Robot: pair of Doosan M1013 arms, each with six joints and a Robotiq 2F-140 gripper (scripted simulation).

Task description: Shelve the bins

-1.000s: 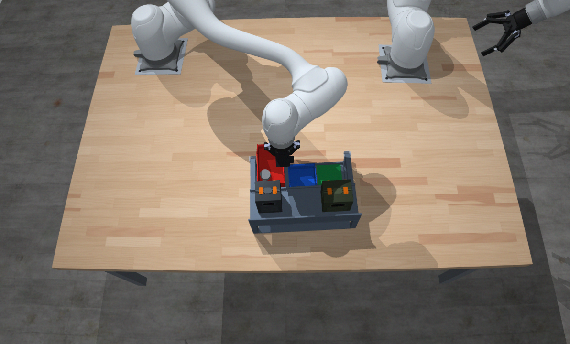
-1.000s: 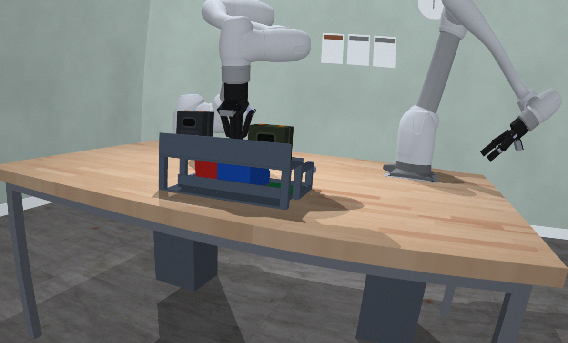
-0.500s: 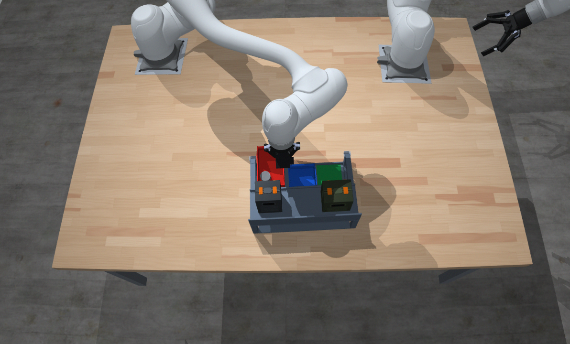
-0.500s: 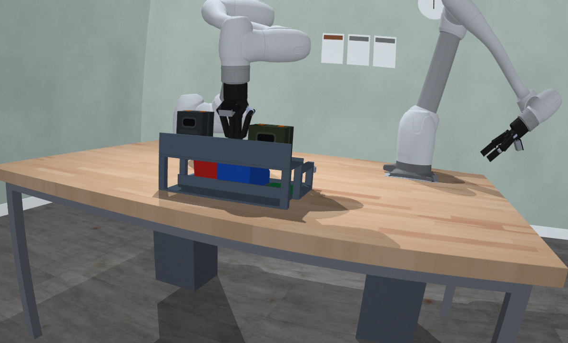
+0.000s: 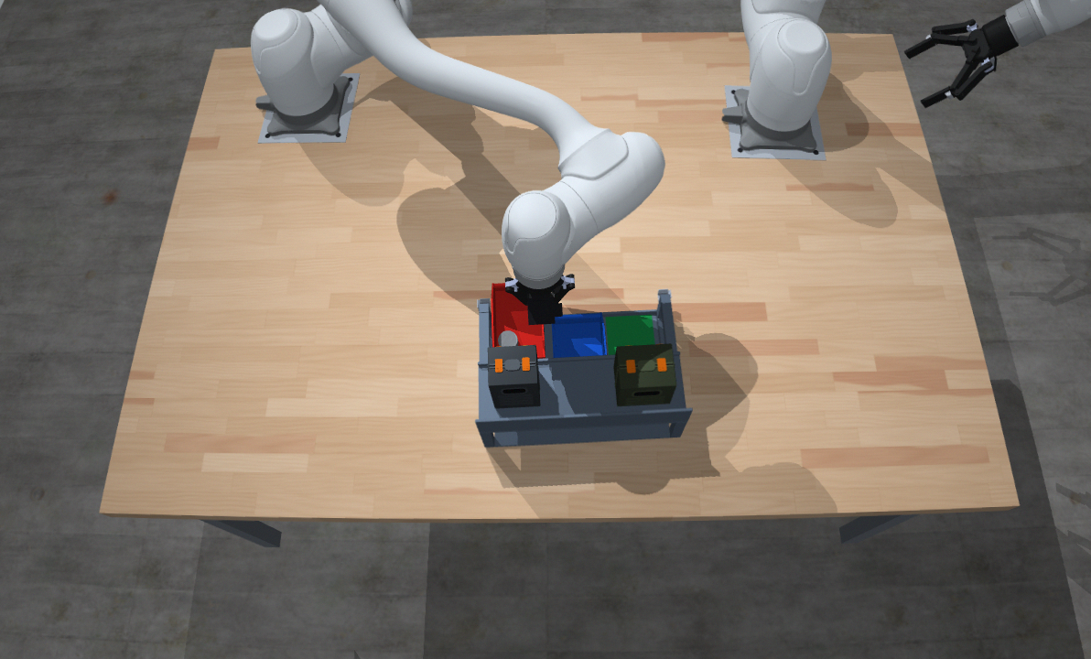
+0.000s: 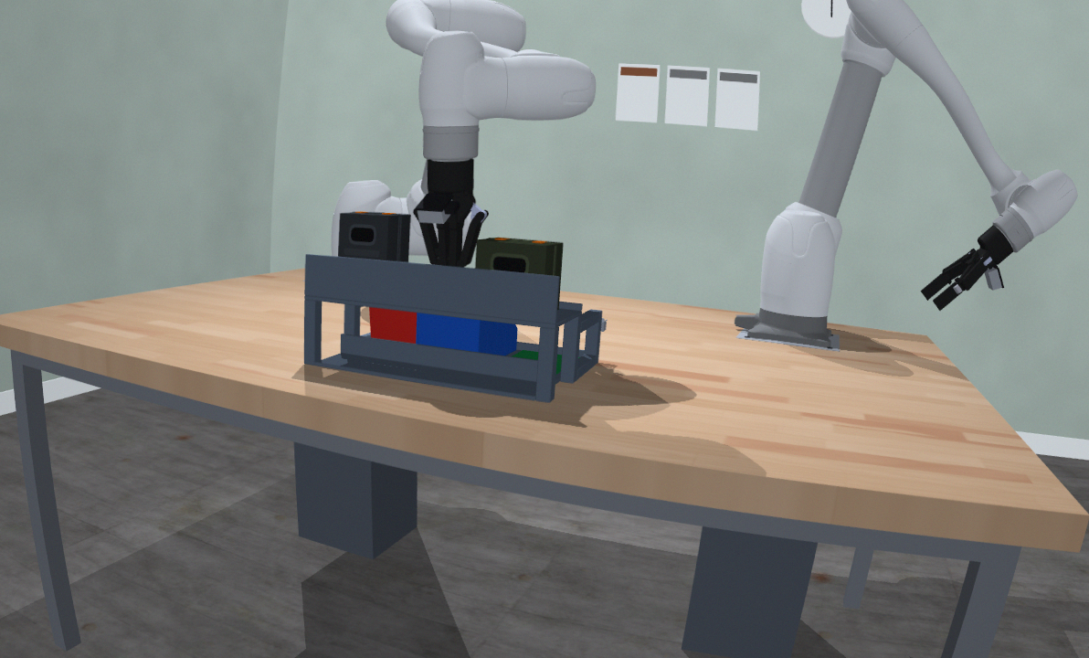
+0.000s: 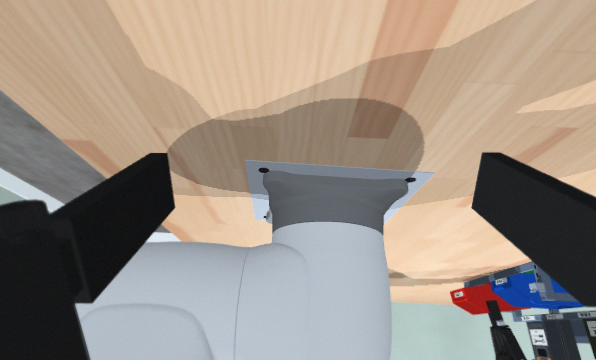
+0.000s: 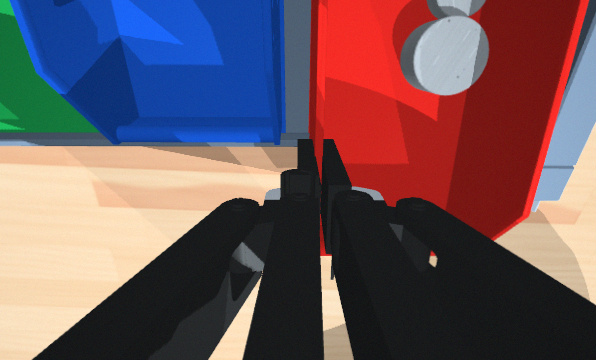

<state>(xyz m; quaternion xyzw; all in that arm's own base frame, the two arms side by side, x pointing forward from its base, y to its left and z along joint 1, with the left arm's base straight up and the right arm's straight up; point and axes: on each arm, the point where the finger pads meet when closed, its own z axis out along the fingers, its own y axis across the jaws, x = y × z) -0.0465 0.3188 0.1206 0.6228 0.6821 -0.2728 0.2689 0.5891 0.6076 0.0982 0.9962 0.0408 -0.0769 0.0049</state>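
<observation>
My right gripper is now 50 mm to the left of the red bin, 40 mm above it and 20 mm short of it. The rest, counted from my right hand: blue bin (80 mm to the left, 70 mm ahead, 60 mm below); grey shelf (100 mm ahead, 80 mm to the left, 30 mm below).
</observation>
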